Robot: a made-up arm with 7 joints. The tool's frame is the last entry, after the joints.
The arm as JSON. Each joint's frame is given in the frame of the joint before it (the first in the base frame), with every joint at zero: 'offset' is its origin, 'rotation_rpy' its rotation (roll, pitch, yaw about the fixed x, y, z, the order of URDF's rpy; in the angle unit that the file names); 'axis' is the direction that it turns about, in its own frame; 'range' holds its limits. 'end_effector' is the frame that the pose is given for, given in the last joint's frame.
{
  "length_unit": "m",
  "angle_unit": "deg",
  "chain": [
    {
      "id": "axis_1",
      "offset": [
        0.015,
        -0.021,
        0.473
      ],
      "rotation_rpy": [
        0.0,
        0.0,
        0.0
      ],
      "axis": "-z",
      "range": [
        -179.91,
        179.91
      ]
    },
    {
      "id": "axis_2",
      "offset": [
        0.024,
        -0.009,
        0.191
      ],
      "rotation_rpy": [
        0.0,
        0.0,
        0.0
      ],
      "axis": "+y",
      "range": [
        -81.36,
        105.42
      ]
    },
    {
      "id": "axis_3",
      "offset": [
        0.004,
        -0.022,
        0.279
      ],
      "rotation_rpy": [
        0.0,
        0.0,
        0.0
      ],
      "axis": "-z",
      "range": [
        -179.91,
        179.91
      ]
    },
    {
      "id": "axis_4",
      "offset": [
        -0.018,
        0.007,
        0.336
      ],
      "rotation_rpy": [
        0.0,
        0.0,
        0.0
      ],
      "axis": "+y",
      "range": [
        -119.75,
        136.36
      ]
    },
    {
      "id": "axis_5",
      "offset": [
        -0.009,
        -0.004,
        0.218
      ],
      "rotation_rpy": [
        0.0,
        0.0,
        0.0
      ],
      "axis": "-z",
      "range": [
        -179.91,
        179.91
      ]
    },
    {
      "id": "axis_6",
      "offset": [
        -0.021,
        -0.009,
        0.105
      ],
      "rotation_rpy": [
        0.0,
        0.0,
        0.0
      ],
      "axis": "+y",
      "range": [
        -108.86,
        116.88
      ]
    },
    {
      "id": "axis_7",
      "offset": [
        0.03,
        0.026,
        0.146
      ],
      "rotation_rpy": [
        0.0,
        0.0,
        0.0
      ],
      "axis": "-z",
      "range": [
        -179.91,
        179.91
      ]
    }
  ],
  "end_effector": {
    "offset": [
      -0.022,
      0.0,
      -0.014
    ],
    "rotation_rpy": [
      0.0,
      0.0,
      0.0
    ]
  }
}
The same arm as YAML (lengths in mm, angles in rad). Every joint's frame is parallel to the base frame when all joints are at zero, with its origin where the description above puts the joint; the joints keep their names.
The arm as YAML. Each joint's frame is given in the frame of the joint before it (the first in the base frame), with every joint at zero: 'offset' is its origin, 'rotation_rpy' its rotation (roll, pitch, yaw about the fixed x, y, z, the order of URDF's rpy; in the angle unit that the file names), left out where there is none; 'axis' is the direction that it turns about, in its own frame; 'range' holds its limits. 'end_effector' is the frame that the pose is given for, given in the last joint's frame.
length_unit: mm
angle_unit: rad
chain:
  - id: axis_1
    offset: [15.0, -21.0, 473.0]
    axis: "-z"
    range: [-3.14, 3.14]
  - id: axis_2
    offset: [24.0, -9.0, 191.0]
    axis: "+y"
    range: [-1.42, 1.8399]
  - id: axis_3
    offset: [4.0, -22.0, 279.0]
    axis: "-z"
    range: [-3.14, 3.14]
  - id: axis_4
    offset: [-18.0, 7.0, 336.0]
    axis: "+y"
    range: [-2.09, 2.3799]
  - id: axis_5
    offset: [-9.0, -4.0, 218.0]
    axis: "-z"
    range: [-3.14, 3.14]
  - id: axis_6
    offset: [-21.0, -9.0, 105.0]
    axis: "+y"
    range: [-1.9, 2.0399]
  - id: axis_7
    offset: [30.0, 26.0, 146.0]
    axis: "-z"
    range: [-3.14, 3.14]
end_effector:
  offset: [-22.0, 0.0, -14.0]

